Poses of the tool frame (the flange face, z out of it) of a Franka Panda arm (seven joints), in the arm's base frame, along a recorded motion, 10 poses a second.
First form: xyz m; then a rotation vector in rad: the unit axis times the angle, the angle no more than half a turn.
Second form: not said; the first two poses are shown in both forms.
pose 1, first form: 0.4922, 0.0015, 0.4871, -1.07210, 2.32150, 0.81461
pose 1, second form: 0.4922, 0.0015, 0.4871, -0.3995, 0.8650, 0.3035, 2.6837
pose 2, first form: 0.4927, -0.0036, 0.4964, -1.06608, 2.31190, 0.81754
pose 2, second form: 0.4927, -0.0036, 0.4964, -0.3987, 0.8646, 0.3057, 2.6739
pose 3, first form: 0.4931, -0.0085, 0.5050, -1.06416, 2.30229, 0.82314
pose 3, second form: 0.4931, -0.0085, 0.5050, -0.3991, 0.8634, 0.3087, 2.6666
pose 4, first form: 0.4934, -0.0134, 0.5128, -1.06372, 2.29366, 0.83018
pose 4, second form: 0.4934, -0.0134, 0.5128, -0.3997, 0.8619, 0.3120, 2.6611
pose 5, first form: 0.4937, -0.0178, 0.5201, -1.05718, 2.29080, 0.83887
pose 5, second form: 0.4937, -0.0178, 0.5201, -0.3976, 0.8616, 0.3155, 2.6588
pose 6, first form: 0.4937, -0.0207, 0.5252, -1.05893, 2.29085, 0.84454
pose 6, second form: 0.4937, -0.0207, 0.5252, -0.3979, 0.8608, 0.3173, 2.6613
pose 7, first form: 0.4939, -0.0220, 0.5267, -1.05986, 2.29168, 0.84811
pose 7, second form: 0.4939, -0.0220, 0.5267, -0.3979, 0.8604, 0.3184, 2.6635
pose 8, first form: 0.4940, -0.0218, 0.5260, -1.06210, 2.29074, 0.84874
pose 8, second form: 0.4940, -0.0218, 0.5260, -0.3987, 0.8599, 0.3186, 2.6638
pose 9, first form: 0.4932, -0.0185, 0.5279, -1.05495, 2.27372, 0.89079
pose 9, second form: 0.4932, -0.0185, 0.5279, -0.3966, 0.8547, 0.3349, 2.6601
